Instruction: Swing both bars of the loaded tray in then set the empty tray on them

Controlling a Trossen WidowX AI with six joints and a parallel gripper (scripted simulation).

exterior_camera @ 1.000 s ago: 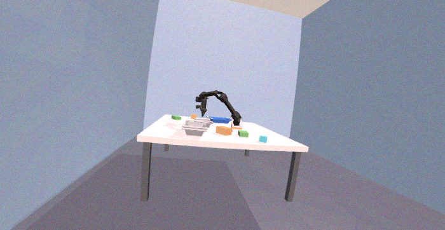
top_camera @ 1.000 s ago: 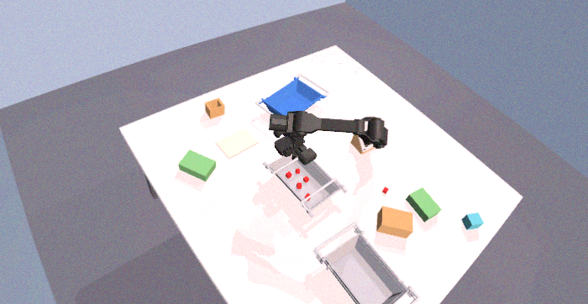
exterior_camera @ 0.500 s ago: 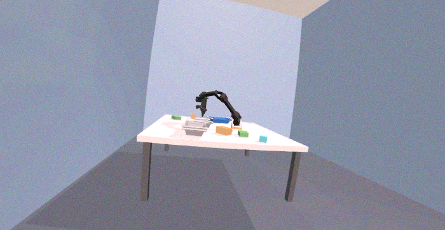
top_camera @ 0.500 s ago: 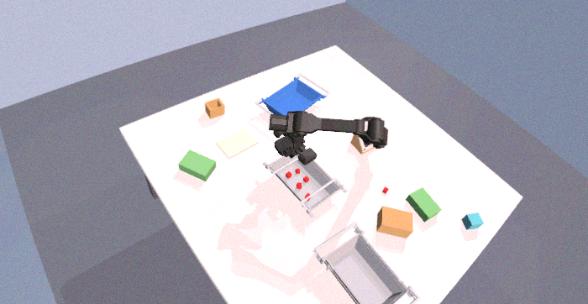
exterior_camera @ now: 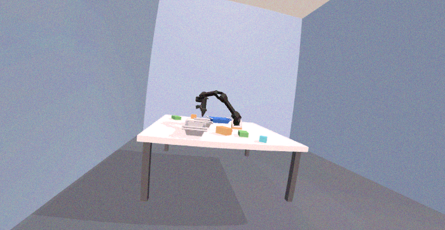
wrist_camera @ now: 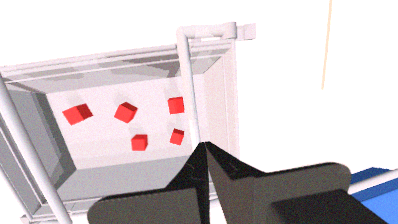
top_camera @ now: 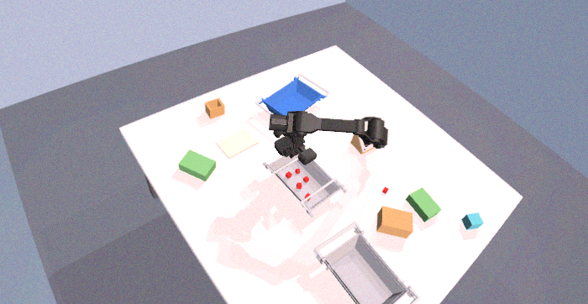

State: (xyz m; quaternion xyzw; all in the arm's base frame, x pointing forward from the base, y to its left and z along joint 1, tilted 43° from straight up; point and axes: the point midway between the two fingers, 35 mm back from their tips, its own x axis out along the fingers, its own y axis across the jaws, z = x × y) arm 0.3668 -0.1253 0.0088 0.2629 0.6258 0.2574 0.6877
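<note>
The blue tray is 280 mm to the right of my gripper tip, 250 mm behind it and 40 mm below it. The rest, counted from my gripper tip: cyan cube 630 mm to the left, 460 mm behind, 60 mm below; flat sheet 230 mm to the right, 100 mm ahead, 80 mm below; orange box 430 mm to the left, 170 mm behind, 60 mm below.
</note>
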